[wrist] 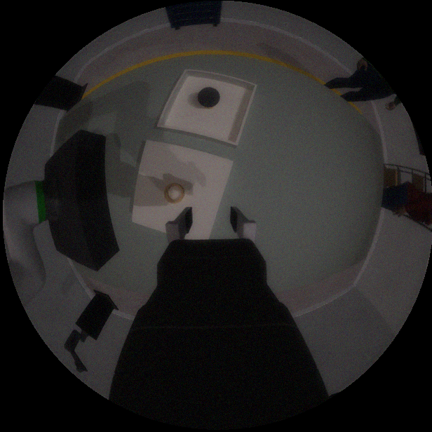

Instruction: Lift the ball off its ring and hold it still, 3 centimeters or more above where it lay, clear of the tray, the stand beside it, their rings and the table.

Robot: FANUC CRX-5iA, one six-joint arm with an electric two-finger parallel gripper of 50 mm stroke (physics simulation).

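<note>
A dark round ball (208,97) sits inside a white, low-walled square tray (242,116), toward the tray's far side in the upper middle of the wrist view. The ring under the ball is hidden. Beside the tray, nearer my fingers, is a flat white stand (215,175). A tan ring (167,196) lies on the stand, with a pale middle and no ball on it. My gripper (210,214) is open and empty. Its fingertips show over the stand's near right edge, apart from the ball and the tray; their height is hard to tell.
The grey-green table top (310,165) surrounds the tray and stand. The dark robot base (80,200) stands at the left, with a green-banded pale arm part (20,200) beside it. Shadows fall across the stand and the table's left part. A yellow line (210,52) curves beyond the tray.
</note>
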